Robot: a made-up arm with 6 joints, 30 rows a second.
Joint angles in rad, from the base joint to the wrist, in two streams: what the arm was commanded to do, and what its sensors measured. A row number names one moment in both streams.
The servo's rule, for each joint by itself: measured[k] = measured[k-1] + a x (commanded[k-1-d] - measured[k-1]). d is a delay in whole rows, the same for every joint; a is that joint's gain. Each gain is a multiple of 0.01, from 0.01 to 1. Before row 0 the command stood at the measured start. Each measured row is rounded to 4 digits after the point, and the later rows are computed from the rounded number. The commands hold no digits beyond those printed.
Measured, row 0:
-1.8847, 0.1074, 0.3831, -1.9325, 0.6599, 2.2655
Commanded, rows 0 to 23:
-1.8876, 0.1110, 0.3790, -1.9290, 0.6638, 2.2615
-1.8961, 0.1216, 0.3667, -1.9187, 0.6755, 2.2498
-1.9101, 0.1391, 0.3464, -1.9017, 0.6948, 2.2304
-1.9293, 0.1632, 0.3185, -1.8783, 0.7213, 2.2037
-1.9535, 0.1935, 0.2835, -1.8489, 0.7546, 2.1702
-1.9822, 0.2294, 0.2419, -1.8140, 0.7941, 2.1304
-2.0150, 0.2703, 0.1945, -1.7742, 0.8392, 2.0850
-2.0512, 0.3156, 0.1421, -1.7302, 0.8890, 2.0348
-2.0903, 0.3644, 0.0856, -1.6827, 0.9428, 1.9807
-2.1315, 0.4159, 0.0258, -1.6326, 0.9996, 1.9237
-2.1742, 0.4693, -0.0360, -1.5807, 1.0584, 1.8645
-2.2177, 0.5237, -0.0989, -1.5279, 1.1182, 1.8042
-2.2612, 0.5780, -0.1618, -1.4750, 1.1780, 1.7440
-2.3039, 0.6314, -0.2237, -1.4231, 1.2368, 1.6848
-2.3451, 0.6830, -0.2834, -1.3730, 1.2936, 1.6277
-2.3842, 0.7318, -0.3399, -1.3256, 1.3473, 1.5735
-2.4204, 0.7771, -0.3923, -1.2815, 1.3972, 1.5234
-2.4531, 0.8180, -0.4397, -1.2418, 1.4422, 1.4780
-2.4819, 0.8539, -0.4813, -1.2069, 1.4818, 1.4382
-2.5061, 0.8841, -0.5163, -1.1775, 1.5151, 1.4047
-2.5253, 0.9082, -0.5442, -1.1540, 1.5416, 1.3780
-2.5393, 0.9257, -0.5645, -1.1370, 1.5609, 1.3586
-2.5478, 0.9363, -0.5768, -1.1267, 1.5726, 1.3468
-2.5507, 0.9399, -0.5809, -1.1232, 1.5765, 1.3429
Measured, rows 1 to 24:
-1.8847, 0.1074, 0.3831, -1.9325, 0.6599, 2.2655
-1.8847, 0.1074, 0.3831, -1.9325, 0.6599, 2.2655
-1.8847, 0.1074, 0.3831, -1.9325, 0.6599, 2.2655
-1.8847, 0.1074, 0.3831, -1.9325, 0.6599, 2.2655
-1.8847, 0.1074, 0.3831, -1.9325, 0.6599, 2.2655
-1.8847, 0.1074, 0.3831, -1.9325, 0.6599, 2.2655
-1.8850, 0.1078, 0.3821, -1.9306, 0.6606, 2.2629
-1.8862, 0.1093, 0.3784, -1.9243, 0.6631, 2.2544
-1.8888, 0.1126, 0.3707, -1.9123, 0.6685, 2.2388
-1.8933, 0.1182, 0.3582, -1.8943, 0.6775, 2.2160
-1.8999, 0.1265, 0.3403, -1.8702, 0.6906, 2.1862
-1.9090, 0.1378, 0.3167, -1.8404, 0.7082, 2.1499
-1.9207, 0.1524, 0.2874, -1.8053, 0.7305, 2.1077
-1.9351, 0.1704, 0.2525, -1.7655, 0.7574, 2.0603
-1.9522, 0.1917, 0.2124, -1.7216, 0.7889, 2.0086
-1.9719, 0.2164, 0.1676, -1.6744, 0.8247, 1.9534
-1.9942, 0.2442, 0.1187, -1.6247, 0.8644, 1.8956
-2.0188, 0.2749, 0.0665, -1.5734, 0.9075, 1.8362
-2.0455, 0.3082, 0.0117, -1.5212, 0.9535, 1.7763
-2.0739, 0.3438, -0.0448, -1.4692, 1.0017, 1.7168
-2.1037, 0.3811, -0.1021, -1.4182, 1.0513, 1.6589
-2.1346, 0.4197, -0.1592, -1.3691, 1.1016, 1.6034
-2.1660, 0.4590, -0.2151, -1.3227, 1.1519, 1.5514
-2.1976, 0.4985, -0.2690, -1.2798, 1.2013, 1.5037
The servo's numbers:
d 6
a 0.11 0.11 0.24 0.53 0.17 0.65

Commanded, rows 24 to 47:
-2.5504, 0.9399, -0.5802, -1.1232, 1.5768, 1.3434
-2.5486, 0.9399, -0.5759, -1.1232, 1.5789, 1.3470
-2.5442, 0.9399, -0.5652, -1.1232, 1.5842, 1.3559
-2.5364, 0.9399, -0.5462, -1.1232, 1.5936, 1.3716
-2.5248, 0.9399, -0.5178, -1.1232, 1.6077, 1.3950
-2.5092, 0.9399, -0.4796, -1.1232, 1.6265, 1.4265
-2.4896, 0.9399, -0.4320, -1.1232, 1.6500, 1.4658
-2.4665, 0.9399, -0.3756, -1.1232, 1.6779, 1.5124
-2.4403, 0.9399, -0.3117, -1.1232, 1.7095, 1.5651
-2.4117, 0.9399, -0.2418, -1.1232, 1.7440, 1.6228
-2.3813, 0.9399, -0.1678, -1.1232, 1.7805, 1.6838
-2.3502, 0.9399, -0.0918, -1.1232, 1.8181, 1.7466
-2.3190, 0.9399, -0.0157, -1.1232, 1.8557, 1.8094
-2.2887, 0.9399, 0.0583, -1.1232, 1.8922, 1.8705
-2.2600, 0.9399, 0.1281, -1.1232, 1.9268, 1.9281
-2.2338, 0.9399, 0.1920, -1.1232, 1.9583, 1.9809
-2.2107, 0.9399, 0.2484, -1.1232, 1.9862, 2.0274
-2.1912, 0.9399, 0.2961, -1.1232, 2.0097, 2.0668
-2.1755, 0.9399, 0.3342, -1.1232, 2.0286, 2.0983
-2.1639, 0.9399, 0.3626, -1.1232, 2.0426, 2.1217
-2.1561, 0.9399, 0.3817, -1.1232, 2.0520, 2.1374
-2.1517, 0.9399, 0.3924, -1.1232, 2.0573, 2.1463
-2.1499, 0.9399, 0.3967, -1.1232, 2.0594, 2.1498
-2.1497, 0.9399, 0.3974, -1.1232, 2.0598, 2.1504
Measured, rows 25 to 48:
-2.2289, 0.5376, -0.3200, -1.2412, 1.2490, 1.4611
-2.2594, 0.5757, -0.3671, -1.2074, 1.2942, 1.4244
-2.2886, 0.6123, -0.4096, -1.1791, 1.3363, 1.3942
-2.3162, 0.6468, -0.4468, -1.1568, 1.3745, 1.3711
-2.3417, 0.6786, -0.4780, -1.1408, 1.4082, 1.3553
-2.3647, 0.7073, -0.5027, -1.1315, 1.4368, 1.3472
-2.3851, 0.7329, -0.5213, -1.1271, 1.4606, 1.3447
-2.4031, 0.7557, -0.5344, -1.1250, 1.4807, 1.3462
-2.4186, 0.7760, -0.5418, -1.1240, 1.4983, 1.3525
-2.4316, 0.7940, -0.5429, -1.1236, 1.5145, 1.3649
-2.4419, 0.8100, -0.5369, -1.1234, 1.5303, 1.3845
-2.4493, 0.8243, -0.5231, -1.1233, 1.5467, 1.4118
-2.4537, 0.8370, -0.5012, -1.1232, 1.5643, 1.4469
-2.4551, 0.8483, -0.4711, -1.1232, 1.5836, 1.4895
-2.4535, 0.8584, -0.4328, -1.1232, 1.6050, 1.5386
-2.4489, 0.8674, -0.3870, -1.1232, 1.6286, 1.5933
-2.4415, 0.8754, -0.3344, -1.1232, 1.6544, 1.6521
-2.4315, 0.8825, -0.2762, -1.1232, 1.6822, 1.7135
-2.4191, 0.8888, -0.2137, -1.1232, 1.7117, 1.7758
-2.4048, 0.8944, -0.1484, -1.1232, 1.7424, 1.8374
-2.3889, 0.8994, -0.0820, -1.1232, 1.7737, 1.8964
-2.3718, 0.9039, -0.0162, -1.1232, 1.8051, 1.9513
-2.3541, 0.9079, 0.0473, -1.1232, 1.8359, 2.0008
-2.3362, 0.9114, 0.1070, -1.1232, 1.8654, 2.0437

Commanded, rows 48 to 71:
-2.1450, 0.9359, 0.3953, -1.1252, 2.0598, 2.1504
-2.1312, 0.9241, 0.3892, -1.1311, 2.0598, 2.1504
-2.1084, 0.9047, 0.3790, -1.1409, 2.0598, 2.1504
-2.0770, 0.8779, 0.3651, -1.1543, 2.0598, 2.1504
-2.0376, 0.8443, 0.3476, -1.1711, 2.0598, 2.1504
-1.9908, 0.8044, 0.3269, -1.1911, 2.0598, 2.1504
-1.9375, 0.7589, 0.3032, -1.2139, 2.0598, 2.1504
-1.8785, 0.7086, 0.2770, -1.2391, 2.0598, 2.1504
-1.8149, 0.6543, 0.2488, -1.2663, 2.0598, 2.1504
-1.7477, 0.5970, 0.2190, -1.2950, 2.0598, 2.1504
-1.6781, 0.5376, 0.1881, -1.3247, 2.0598, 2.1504
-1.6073, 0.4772, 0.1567, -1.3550, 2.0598, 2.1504
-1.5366, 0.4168, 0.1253, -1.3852, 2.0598, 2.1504
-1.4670, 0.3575, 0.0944, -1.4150, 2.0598, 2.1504
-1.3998, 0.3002, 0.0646, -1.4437, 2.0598, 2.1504
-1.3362, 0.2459, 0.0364, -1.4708, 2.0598, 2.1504
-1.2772, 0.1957, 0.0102, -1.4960, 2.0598, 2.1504
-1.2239, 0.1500, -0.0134, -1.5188, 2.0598, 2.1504
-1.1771, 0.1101, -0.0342, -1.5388, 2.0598, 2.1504
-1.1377, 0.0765, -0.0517, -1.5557, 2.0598, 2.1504
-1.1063, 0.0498, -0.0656, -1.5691, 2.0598, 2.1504
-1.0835, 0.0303, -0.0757, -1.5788, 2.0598, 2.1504
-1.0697, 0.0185, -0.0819, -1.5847, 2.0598, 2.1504
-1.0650, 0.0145, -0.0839, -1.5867, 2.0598, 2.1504
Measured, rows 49 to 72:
-2.3185, 0.9145, 0.1615, -1.1232, 1.8931, 2.0792
-2.3015, 0.9173, 0.2098, -1.1232, 1.9185, 2.1068
-2.2855, 0.9198, 0.2511, -1.1232, 1.9412, 2.1267
-2.2708, 0.9220, 0.2850, -1.1232, 1.9609, 2.1394
-2.2575, 0.9240, 0.3118, -1.1232, 1.9776, 2.1462
-2.2456, 0.9257, 0.3323, -1.1232, 1.9916, 2.1489
-2.2345, 0.9268, 0.3474, -1.1243, 2.0032, 2.1499
-2.2231, 0.9265, 0.3574, -1.1279, 2.0128, 2.1502
-2.2105, 0.9241, 0.3626, -1.1348, 2.0208, 2.1503
-2.1958, 0.9190, 0.3632, -1.1451, 2.0274, 2.1504
-2.1784, 0.9108, 0.3595, -1.1589, 2.0329, 2.1504
-2.1578, 0.8991, 0.3517, -1.1760, 2.0375, 2.1504
-2.1336, 0.8837, 0.3401, -1.1961, 2.0413, 2.1504
-2.1055, 0.8644, 0.3250, -1.2189, 2.0444, 2.1504
-2.0735, 0.8413, 0.3067, -1.2440, 2.0470, 2.1504
-2.0377, 0.8144, 0.2857, -1.2710, 2.0492, 2.1504
-1.9981, 0.7840, 0.2623, -1.2995, 2.0510, 2.1504
-1.9551, 0.7503, 0.2370, -1.3289, 2.0525, 2.1504
-1.9091, 0.7136, 0.2102, -1.3587, 2.0537, 2.1504
-1.8605, 0.6744, 0.1824, -1.3885, 2.0547, 2.1504
-1.8098, 0.6332, 0.1541, -1.4178, 2.0556, 2.1504
-1.7577, 0.5906, 0.1259, -1.4459, 2.0563, 2.1504
-1.7048, 0.5472, 0.0981, -1.4725, 2.0569, 2.1504
-1.6519, 0.5035, 0.0713, -1.4970, 2.0574, 2.1504

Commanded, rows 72 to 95:
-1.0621, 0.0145, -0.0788, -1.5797, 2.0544, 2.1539
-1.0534, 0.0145, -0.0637, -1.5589, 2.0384, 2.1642
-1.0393, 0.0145, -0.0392, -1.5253, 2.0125, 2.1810
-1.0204, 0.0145, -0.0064, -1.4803, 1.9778, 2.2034
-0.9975, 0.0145, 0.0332, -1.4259, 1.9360, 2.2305
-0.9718, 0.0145, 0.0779, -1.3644, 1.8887, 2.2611
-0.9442, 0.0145, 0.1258, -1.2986, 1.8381, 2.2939
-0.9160, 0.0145, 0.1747, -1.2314, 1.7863, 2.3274
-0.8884, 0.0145, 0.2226, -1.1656, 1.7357, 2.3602
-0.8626, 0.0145, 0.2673, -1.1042, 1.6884, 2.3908
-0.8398, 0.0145, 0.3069, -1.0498, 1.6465, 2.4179
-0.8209, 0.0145, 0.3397, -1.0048, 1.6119, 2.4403
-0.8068, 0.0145, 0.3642, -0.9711, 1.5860, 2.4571
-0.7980, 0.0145, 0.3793, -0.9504, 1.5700, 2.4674
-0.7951, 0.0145, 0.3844, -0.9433, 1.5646, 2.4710
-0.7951, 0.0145, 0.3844, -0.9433, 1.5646, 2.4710
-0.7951, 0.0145, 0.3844, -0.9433, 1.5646, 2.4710
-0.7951, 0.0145, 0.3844, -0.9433, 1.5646, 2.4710
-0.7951, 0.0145, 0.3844, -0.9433, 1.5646, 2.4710
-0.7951, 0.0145, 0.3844, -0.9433, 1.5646, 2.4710
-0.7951, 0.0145, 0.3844, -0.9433, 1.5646, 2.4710
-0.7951, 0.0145, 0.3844, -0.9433, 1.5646, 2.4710
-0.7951, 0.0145, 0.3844, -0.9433, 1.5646, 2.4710
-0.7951, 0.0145, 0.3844, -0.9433, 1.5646, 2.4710
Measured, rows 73 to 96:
-1.5997, 0.4602, 0.0460, -1.5192, 2.0578, 2.1504
-1.5489, 0.4180, 0.0226, -1.5385, 2.0581, 2.1504
-1.5002, 0.3775, 0.0014, -1.5547, 2.0584, 2.1504
-1.4544, 0.3393, -0.0171, -1.5675, 2.0586, 2.1504
-1.4121, 0.3040, -0.0327, -1.5766, 2.0588, 2.1504
-1.3739, 0.2722, -0.0450, -1.5820, 2.0590, 2.1504
-1.3396, 0.2439, -0.0531, -1.5808, 2.0582, 2.1527
-1.3081, 0.2187, -0.0556, -1.5692, 2.0548, 2.1602
-1.2785, 0.1962, -0.0517, -1.5459, 2.0476, 2.1737
-1.2501, 0.1762, -0.0408, -1.5111, 2.0357, 2.1930
-1.2223, 0.1584, -0.0230, -1.4659, 2.0188, 2.2174
-1.1947, 0.1426, 0.0012, -1.4121, 1.9967, 2.2458
-1.1671, 0.1285, 0.0311, -1.3519, 1.9697, 2.2771
-1.1395, 0.1160, 0.0656, -1.2880, 1.9385, 2.3098
-1.1119, 0.1048, 0.1033, -1.2231, 1.9040, 2.3426
-1.0845, 0.0949, 0.1427, -1.1601, 1.8673, 2.3739
-1.0576, 0.0861, 0.1821, -1.1016, 1.8298, 2.4025
-1.0316, 0.0782, 0.2199, -1.0503, 1.7928, 2.4271
-1.0069, 0.0712, 0.2545, -1.0083, 1.7576, 2.4466
-0.9839, 0.0650, 0.2845, -0.9776, 1.7257, 2.4601
-0.9631, 0.0594, 0.3085, -0.9594, 1.6983, 2.4672
-0.9446, 0.0545, 0.3267, -0.9509, 1.6756, 2.4697
-0.9282, 0.0501, 0.3405, -0.9469, 1.6567, 2.4705
-0.9136, 0.0462, 0.3510, -0.9450, 1.6410, 2.4708

